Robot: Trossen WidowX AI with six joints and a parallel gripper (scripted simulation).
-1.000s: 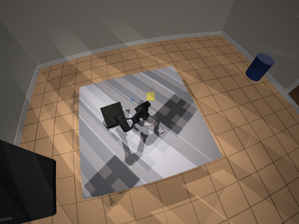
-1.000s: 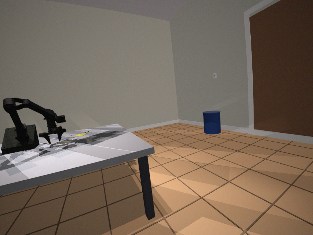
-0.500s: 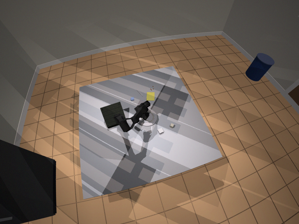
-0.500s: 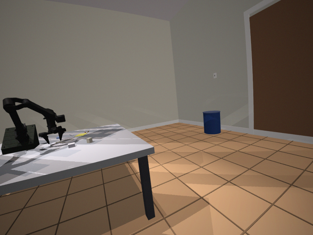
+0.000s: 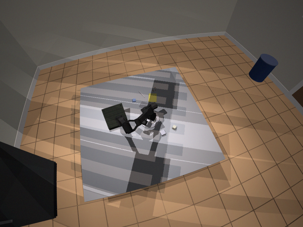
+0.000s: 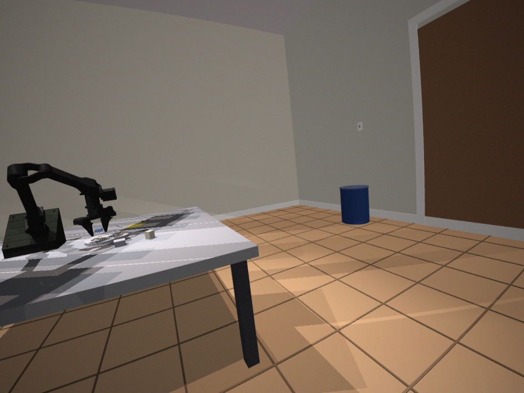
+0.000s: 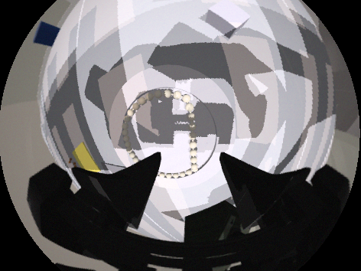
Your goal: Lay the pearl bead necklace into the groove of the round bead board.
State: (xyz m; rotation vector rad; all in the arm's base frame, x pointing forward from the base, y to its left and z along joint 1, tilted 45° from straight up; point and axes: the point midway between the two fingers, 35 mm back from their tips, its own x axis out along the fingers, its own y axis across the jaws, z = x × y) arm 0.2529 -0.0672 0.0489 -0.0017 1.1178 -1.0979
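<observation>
The round bead board lies 3 cm below my gripper tip, 3 cm ahead of it and 2 cm to the left of it. Also, from my gripper tip: grey card 20 cm to the left, 4 cm below, 4 cm ahead; then beige cube 22 cm ahead, 16 cm to the right, 2 cm below; then white block 17 cm to the right, 10 cm ahead, 3 cm below.
</observation>
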